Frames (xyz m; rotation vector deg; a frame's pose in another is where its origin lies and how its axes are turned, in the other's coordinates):
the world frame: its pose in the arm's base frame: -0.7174 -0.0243 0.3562 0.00 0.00 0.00
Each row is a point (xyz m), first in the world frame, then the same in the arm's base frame.
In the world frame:
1: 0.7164 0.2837 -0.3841
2: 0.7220 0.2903 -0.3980
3: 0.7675 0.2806 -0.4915
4: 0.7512 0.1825 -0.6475
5: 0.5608 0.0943 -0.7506
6: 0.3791 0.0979 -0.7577
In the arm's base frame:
1: -0.0010 0.2594 -0.0279
2: 0.0046 0.2660 -0.0418
3: 0.0501 0.2563 -0.1353
4: 0.0338 0.1582 -0.2913
5: -0.1566 0.0700 -0.3944
6: -0.3383 0.0736 -0.4015

